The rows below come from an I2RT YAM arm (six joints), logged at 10 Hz.
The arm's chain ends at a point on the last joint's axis. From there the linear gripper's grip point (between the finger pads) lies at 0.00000 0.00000 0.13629 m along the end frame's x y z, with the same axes.
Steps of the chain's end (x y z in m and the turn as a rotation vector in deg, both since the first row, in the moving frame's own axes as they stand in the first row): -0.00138, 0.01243, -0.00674, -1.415, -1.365, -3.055; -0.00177, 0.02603, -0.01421, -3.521, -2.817, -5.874; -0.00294, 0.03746, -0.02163, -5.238, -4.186, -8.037; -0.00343, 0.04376, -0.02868, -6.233, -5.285, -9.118; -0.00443, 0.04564, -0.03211, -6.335, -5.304, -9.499; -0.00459, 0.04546, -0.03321, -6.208, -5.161, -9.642; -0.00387, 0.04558, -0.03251, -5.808, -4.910, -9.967; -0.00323, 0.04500, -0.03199, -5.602, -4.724, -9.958; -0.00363, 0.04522, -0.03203, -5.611, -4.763, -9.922; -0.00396, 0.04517, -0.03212, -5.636, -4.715, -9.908; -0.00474, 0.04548, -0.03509, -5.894, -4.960, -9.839
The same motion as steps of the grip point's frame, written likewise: -0.00454, 0.01588, -0.00682, -1.415, -1.365, -3.055; -0.00802, 0.03473, -0.01463, -3.521, -2.817, -5.874; -0.01197, 0.05055, -0.02256, -5.238, -4.186, -8.037; -0.01473, 0.05947, -0.03006, -6.233, -5.285, -9.118; -0.01570, 0.06163, -0.03352, -6.335, -5.304, -9.499; -0.01553, 0.06114, -0.03456, -6.208, -5.161, -9.642; -0.01426, 0.06030, -0.03371, -5.808, -4.910, -9.967; -0.01323, 0.05920, -0.03310, -5.602, -4.724, -9.958; -0.01372, 0.05944, -0.03315, -5.611, -4.763, -9.922; -0.01393, 0.05944, -0.03324, -5.636, -4.715, -9.908; -0.01525, 0.06040, -0.03632, -5.894, -4.960, -9.839
